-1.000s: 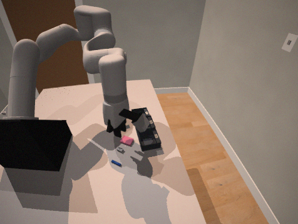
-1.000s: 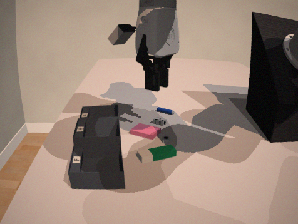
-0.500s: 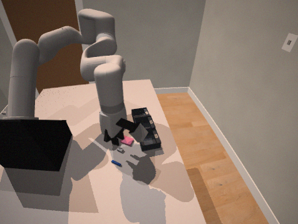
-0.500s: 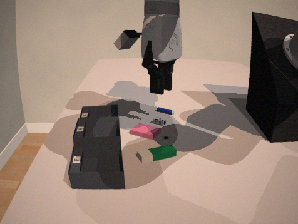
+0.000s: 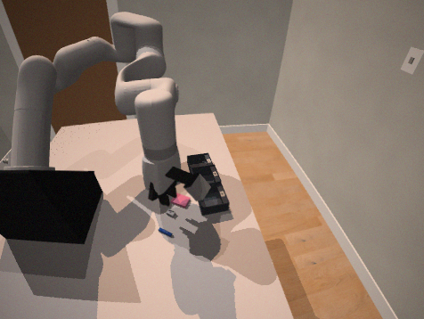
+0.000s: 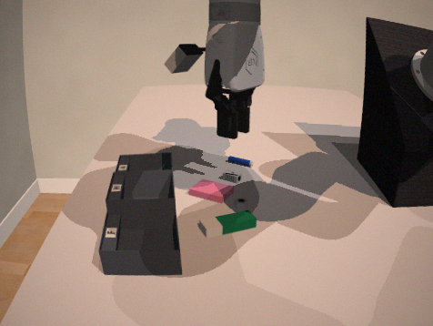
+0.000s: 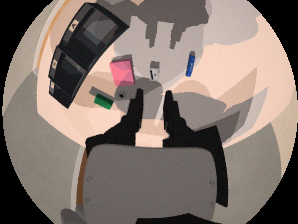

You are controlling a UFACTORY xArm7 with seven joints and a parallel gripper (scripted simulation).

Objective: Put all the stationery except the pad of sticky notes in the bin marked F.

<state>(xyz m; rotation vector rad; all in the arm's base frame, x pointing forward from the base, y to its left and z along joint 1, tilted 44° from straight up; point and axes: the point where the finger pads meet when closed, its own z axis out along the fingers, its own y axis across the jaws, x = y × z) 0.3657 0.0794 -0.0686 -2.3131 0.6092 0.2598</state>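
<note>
The silver pencil sharpener is 8 cm below my hand. Round my hand: pink sticky-note pad: 3 cm ahead, 5 cm to the left, 9 cm below; then small grey nut: 1 cm behind, 8 cm to the left, 9 cm below; then blue pen: 1 cm behind, 6 cm to the right, 9 cm below.
</note>
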